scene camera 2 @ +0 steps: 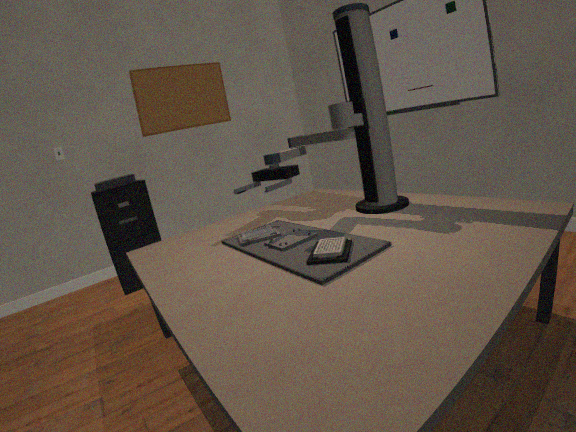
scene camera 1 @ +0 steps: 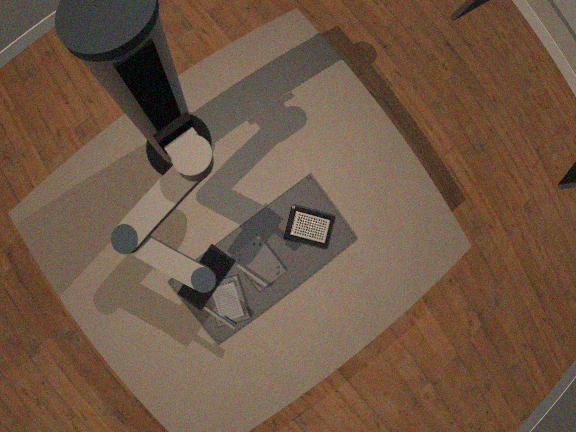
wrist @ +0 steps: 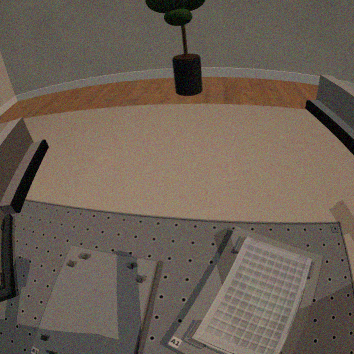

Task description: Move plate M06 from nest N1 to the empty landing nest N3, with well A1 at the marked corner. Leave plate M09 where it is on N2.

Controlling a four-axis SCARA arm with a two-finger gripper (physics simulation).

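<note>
A pale, clear-looking well plate (scene camera 1: 229, 301) (scene camera 2: 257, 234) (wrist: 257, 295) sits on a grey nest at one end of the dark board. A white plate (scene camera 1: 311, 226) (scene camera 2: 331, 246) sits in a black-rimmed nest (scene camera 1: 326, 244) (scene camera 2: 327, 259) at the other end. The plate names are not readable. Between them is a bare grey nest (scene camera 1: 268, 265) (scene camera 2: 290, 241) (wrist: 82, 295). A1 labels (wrist: 174, 342) (wrist: 35, 351) show beside the grey nests. My gripper (scene camera 1: 251, 307) (scene camera 2: 252, 190) (wrist: 179, 99) is open and empty, raised high above the board near the clear-looking plate.
The perforated dark board (scene camera 1: 332, 202) (scene camera 2: 300, 270) (wrist: 185, 232) lies on the table (scene camera 1: 390, 190) (scene camera 2: 325, 325) (wrist: 175, 160). The arm's column (scene camera 1: 105, 25) (scene camera 2: 382, 125) stands at the table's back. A potted plant (wrist: 187, 75) stands beyond the table.
</note>
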